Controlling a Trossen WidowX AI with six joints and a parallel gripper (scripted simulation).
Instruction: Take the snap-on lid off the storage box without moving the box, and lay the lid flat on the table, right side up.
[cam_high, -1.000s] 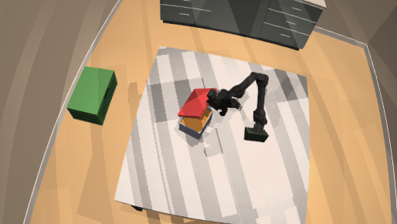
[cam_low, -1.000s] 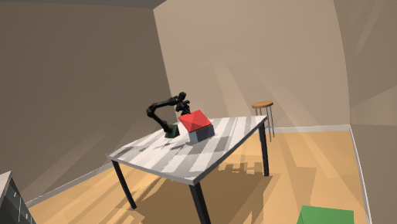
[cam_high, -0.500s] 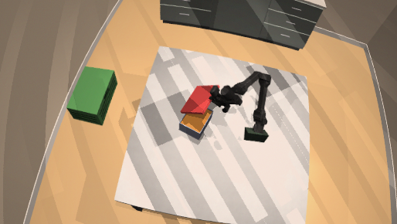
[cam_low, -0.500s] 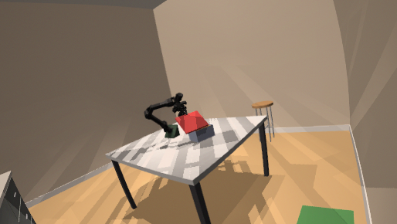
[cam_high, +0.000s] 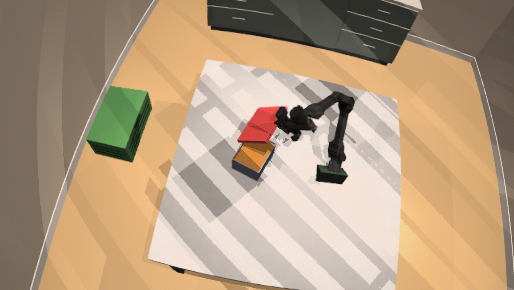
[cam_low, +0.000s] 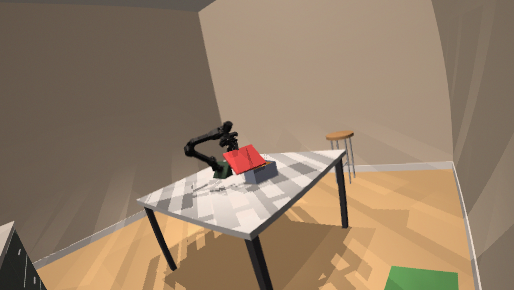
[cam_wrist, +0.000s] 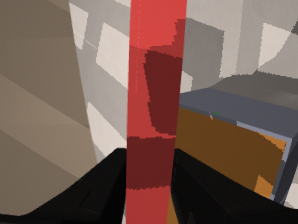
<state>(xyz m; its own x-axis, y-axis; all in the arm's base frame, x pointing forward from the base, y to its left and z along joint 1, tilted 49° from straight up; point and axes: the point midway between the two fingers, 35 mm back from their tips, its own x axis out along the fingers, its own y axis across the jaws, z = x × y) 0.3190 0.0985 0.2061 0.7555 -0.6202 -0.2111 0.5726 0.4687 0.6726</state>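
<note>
Now: the red lid 6 cm ahead of my gripper tip, 2 cm to the right of it and 5 cm below it. From my gripper tip the other things lie so: grey storage box 8 cm ahead, 10 cm to the left, 19 cm below.
</note>
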